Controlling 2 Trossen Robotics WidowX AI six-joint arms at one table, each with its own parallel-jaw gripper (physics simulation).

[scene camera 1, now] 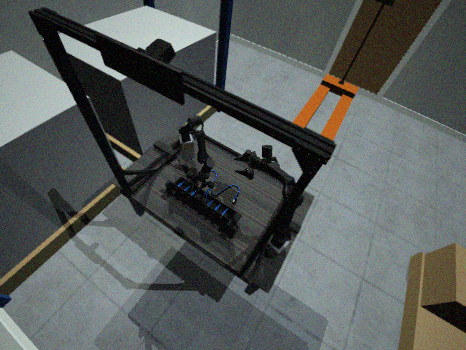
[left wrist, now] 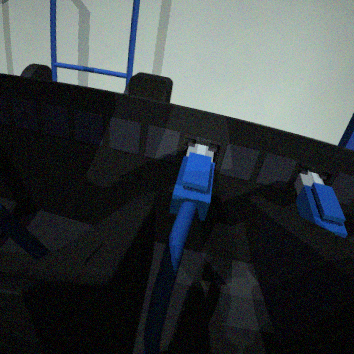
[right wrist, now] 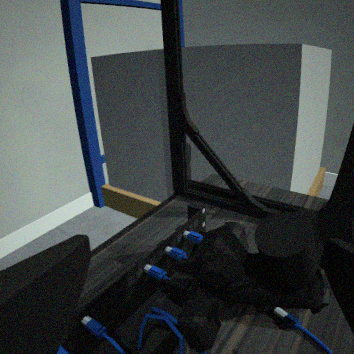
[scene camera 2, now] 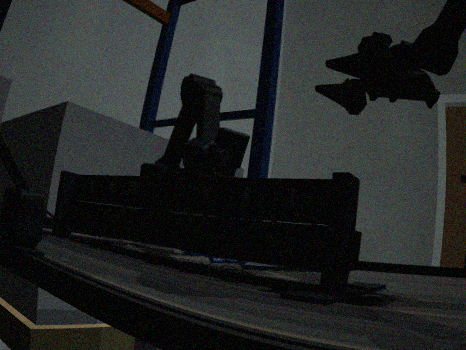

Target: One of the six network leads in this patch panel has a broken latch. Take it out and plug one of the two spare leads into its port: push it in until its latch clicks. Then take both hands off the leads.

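The patch panel is dark, with blue network leads in its ports. In the left wrist view a blue plug with a pale head sits at a port, its cable running down between the fingers. Another plug sits at a port to its right. My left gripper is partly open, its fingers apart on both sides of the first lead, apparently not gripping it. My right gripper is wide open and empty, above the table. A loose lead's plug lies on the table. I cannot tell which latch is broken.
A loose blue cable arches beside the panel in scene camera 1. Several plugs, such as one plug and another plug, line the panel in the right wrist view. A black frame spans the table.
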